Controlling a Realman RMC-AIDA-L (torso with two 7-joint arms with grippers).
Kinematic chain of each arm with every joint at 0, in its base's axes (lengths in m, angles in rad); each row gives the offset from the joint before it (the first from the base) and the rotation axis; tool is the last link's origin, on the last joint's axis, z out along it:
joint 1: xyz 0 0 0.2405 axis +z
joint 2: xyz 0 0 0 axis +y
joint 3: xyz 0 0 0.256 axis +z
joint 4: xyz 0 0 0 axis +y
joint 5: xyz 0 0 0.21 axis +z
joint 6: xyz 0 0 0 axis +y
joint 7: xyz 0 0 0.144 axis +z
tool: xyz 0 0 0
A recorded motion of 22 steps. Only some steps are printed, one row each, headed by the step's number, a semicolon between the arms.
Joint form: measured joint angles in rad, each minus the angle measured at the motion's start. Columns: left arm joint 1, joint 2, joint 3, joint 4, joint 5, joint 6, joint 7; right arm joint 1, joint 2, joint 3, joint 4, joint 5, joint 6, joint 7.
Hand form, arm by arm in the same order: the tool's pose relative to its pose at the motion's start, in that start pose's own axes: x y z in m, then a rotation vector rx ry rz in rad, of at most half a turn. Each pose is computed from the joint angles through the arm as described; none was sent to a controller.
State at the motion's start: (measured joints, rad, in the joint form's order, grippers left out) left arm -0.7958 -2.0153 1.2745 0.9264 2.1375 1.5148 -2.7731; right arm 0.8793 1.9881 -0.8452 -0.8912 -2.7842 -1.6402 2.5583
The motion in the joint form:
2: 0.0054 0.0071 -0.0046 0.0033 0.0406 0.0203 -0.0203; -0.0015 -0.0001 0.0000 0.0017 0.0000 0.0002 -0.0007
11: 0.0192 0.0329 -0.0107 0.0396 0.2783 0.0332 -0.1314; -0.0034 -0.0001 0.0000 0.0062 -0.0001 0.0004 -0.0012
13: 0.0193 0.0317 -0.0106 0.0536 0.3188 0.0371 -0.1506; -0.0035 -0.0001 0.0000 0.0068 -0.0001 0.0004 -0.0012
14: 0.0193 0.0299 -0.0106 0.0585 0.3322 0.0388 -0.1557; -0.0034 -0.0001 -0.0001 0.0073 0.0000 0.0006 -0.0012
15: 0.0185 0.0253 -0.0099 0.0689 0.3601 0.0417 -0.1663; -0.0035 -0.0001 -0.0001 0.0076 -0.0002 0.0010 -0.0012
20: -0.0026 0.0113 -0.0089 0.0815 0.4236 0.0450 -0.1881; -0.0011 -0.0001 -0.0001 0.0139 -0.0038 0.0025 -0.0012
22: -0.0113 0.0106 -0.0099 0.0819 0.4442 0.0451 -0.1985; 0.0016 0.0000 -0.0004 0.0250 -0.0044 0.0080 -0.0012
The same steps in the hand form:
2: -0.0050 -0.0074 -0.0037 0.0366 -0.0256 -0.0235; 0.0008 -0.0004 0.0005 -0.0008 0.0017 0.0013
11: -0.0150 -0.0437 -0.0239 0.2882 -0.0730 -0.1176; 0.0021 -0.0008 0.0017 -0.0032 0.0059 0.0041
13: -0.0153 -0.0466 -0.0268 0.3281 -0.0772 -0.1257; 0.0022 -0.0008 0.0018 -0.0036 0.0064 0.0044
14: -0.0154 -0.0471 -0.0272 0.3399 -0.0792 -0.1269; 0.0022 -0.0008 0.0019 -0.0038 0.0065 0.0044
15: -0.0154 -0.0478 -0.0279 0.3643 -0.0829 -0.1280; 0.0023 -0.0009 0.0020 -0.0035 0.0066 0.0046
20: -0.0101 -0.0452 -0.0274 0.4164 -0.0902 -0.1171; 0.0024 -0.0008 0.0028 -0.0029 0.0112 0.0048
22: -0.0079 -0.0453 -0.0286 0.4364 -0.0900 -0.1188; 0.0023 -0.0005 0.0047 -0.0050 0.0146 0.0060

